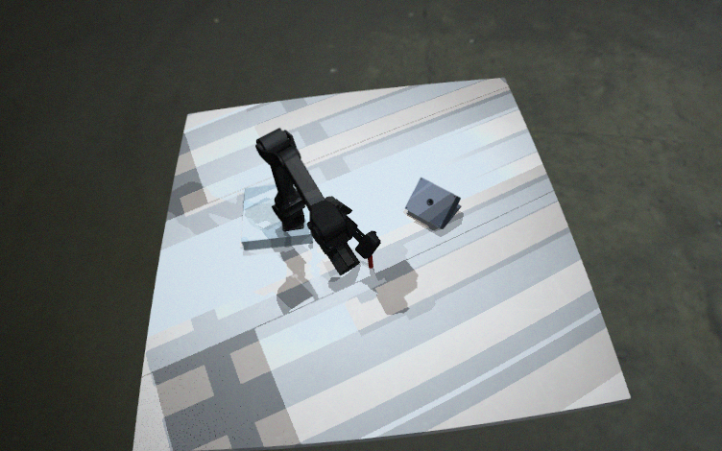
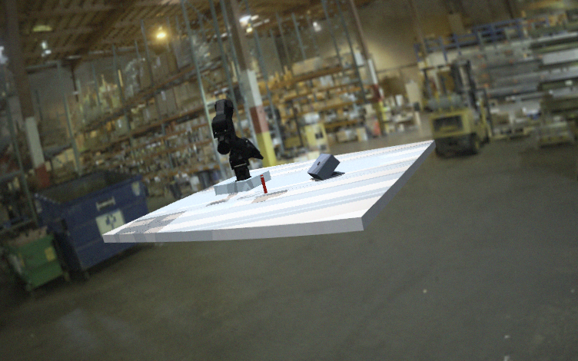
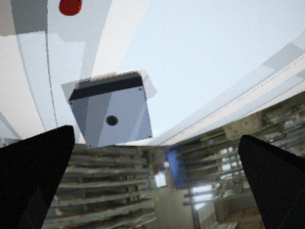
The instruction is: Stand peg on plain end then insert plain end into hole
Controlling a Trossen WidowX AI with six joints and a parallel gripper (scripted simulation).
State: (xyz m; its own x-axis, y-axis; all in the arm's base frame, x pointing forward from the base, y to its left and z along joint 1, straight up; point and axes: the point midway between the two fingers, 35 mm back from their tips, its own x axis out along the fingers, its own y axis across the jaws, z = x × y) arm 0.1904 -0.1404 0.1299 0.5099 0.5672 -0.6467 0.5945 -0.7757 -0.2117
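Now: the red peg 1 cm ahead of my gripper tip, 5 cm to the right of it and 10 cm below it. Round my gripper tip: dark sloped panel (23 cm ahead, 12 cm to the left, 12 cm below).
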